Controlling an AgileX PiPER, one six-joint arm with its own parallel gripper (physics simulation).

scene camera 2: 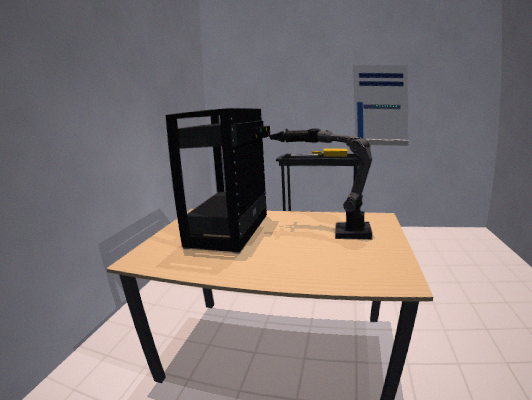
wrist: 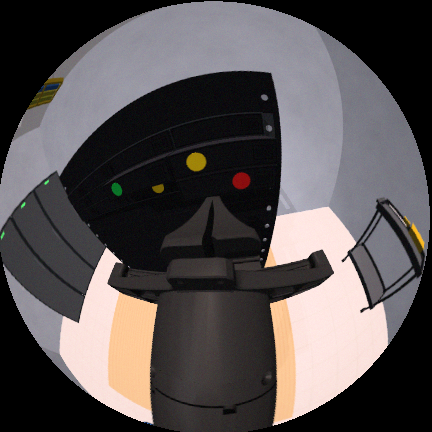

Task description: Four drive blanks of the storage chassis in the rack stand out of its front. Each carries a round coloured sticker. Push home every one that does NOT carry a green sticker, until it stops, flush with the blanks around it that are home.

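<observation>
The black storage chassis [scene camera 2: 200, 136] sits high in the rack [scene camera 2: 175, 185]. In the wrist view its dark front carries a green sticker [wrist: 117, 189] at the left, a partly hidden yellow sticker [wrist: 158, 188] beside it, a full yellow sticker [wrist: 196, 161] near the middle and a red sticker [wrist: 241, 180] at the right. In the scene view a small dark part stands out of the front near the fingertips. How far each single blank stands out is too dark to tell. My gripper [scene camera 2: 271, 136] [wrist: 213, 204] is shut and empty, its tips close before the front, below and between the full yellow and red stickers.
The rack stands on the wooden table [scene camera 2: 320, 270], with a second dark unit [scene camera 2: 210, 220] low inside it. The arm's base [scene camera 2: 353, 231] is at the right. Behind is a dark side table [scene camera 2: 320, 162] bearing a yellow object [scene camera 2: 335, 152]. A grey panelled cabinet [wrist: 55, 250] shows at the left.
</observation>
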